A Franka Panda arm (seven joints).
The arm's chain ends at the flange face. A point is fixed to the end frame.
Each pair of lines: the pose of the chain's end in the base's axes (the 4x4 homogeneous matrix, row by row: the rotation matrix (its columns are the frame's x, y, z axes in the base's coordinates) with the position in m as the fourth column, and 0 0 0 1 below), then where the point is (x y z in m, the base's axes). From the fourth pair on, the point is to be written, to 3 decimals.
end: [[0.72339 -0.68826 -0.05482 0.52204], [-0.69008 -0.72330 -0.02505 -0.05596], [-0.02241 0.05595 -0.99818 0.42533], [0 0 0 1]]
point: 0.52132 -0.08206 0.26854
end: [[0.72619 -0.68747 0.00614 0.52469], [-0.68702 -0.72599 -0.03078 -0.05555], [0.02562 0.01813 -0.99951 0.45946], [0 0 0 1]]
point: 0.53362 -0.08251 0.30307
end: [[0.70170 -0.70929 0.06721 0.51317], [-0.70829 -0.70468 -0.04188 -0.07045], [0.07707 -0.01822 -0.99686 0.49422], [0 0 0 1]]
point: 0.53095 -0.09938 0.33894
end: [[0.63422 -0.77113 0.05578 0.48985], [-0.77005 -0.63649 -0.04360 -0.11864], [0.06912 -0.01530 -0.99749 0.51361], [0 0 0 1]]
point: 0.504 -0.148 0.358
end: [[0.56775 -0.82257 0.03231 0.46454], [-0.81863 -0.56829 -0.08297 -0.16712], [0.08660 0.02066 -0.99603 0.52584], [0 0 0 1]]
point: 0.473 -0.203 0.371
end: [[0.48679 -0.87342 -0.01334 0.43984], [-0.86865 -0.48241 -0.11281 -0.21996], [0.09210 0.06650 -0.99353 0.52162], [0 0 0 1]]
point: 0.439 -0.261 0.368
